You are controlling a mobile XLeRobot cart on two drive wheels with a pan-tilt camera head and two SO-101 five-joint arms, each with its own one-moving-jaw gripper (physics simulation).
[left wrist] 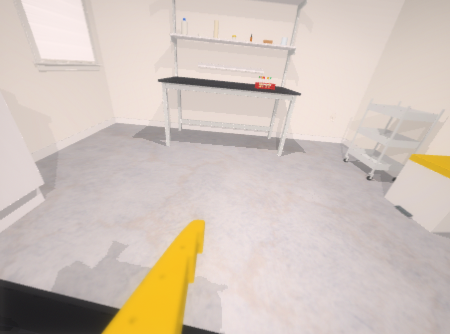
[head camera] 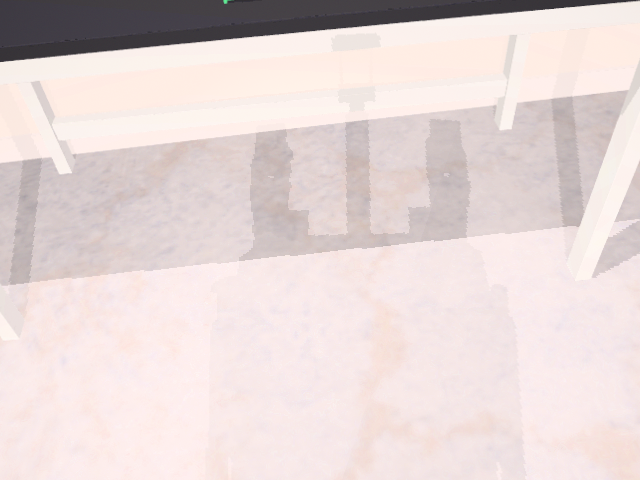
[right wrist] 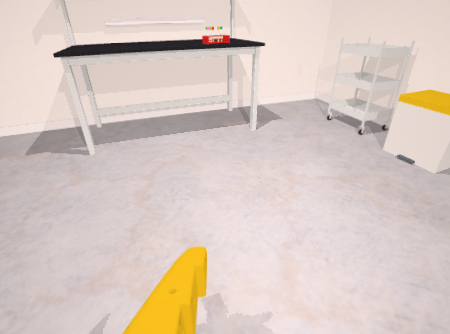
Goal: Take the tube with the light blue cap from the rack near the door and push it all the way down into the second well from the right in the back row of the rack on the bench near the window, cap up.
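Frame: origin at the left arm's base, x ahead, y left, z up, level; centimetres.
Where they show: left hand at its tool point: [left wrist: 204, 232]; right hand at its tool point: [right wrist: 206, 265].
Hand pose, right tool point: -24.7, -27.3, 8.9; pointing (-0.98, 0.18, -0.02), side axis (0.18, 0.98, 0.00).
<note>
Each offset is from my right tool point to the top centre of the thing, as dx, dy, dz. "*": to the spot under its first point. Level surfaces: height alone.
A small green part of a rack @[* +123.7, +31.6, -9.9] [head camera: 225, 1] shows at the top edge of the head view, on a dark bench top [head camera: 155, 32]; its tubes are out of frame. A red rack [left wrist: 265, 85] [right wrist: 216, 39] with several coloured caps above it stands on the right part of another black bench top @[dz -10.2] [left wrist: 215, 85] [right wrist: 135, 48], far off. The caps are too small to pick out a light blue one. My left gripper [left wrist: 201, 227] shows one yellow notched jaw and is fully open. My right gripper [right wrist: 202, 255] shows one yellow jaw and is fully open. Both are empty, far from the red rack.
White bench legs @[* +127.5, -43.3, -61.0] [head camera: 604, 206] stand ahead in the head view. In the wrist views a white cart [left wrist: 392, 140] [right wrist: 370, 80] and a white bin with a yellow lid [left wrist: 435, 164] [right wrist: 430, 100] stand at the right. A window [left wrist: 60, 32] is at the upper left.
</note>
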